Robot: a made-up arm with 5 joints.
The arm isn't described. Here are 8 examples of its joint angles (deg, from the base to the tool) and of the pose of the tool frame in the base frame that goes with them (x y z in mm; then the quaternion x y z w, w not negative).
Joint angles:
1: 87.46 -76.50 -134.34 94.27 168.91
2: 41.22 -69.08 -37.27 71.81 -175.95
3: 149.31 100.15 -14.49 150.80 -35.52
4: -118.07 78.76 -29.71 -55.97 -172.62
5: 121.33 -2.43 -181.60 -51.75 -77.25
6: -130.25 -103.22 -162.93 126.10 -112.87
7: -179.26 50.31 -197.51 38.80 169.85
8: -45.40 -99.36 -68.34 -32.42 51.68
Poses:
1: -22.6 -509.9 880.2 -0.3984 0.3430 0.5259 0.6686
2: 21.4 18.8 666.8 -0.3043 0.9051 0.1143 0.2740
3: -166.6 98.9 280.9 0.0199 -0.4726 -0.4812 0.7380
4: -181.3 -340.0 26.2 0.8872 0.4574 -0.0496 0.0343
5: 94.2 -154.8 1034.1 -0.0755 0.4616 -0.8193 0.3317
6: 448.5 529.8 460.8 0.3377 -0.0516 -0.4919 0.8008
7: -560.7 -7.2 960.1 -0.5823 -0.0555 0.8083 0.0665
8: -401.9 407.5 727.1 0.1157 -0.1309 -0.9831 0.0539
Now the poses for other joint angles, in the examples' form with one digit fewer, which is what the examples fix.
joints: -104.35 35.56 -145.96 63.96 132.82
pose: -174 -681 789 0.440 0.807 -0.382 0.097
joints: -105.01 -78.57 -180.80 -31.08 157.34
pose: 196 732 369 -0.541 -0.618 -0.512 0.252
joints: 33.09 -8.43 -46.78 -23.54 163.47
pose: 349 227 760 -0.324 0.702 0.091 0.628
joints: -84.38 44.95 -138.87 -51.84 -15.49
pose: 59 -603 843 0.243 -0.167 0.615 0.731
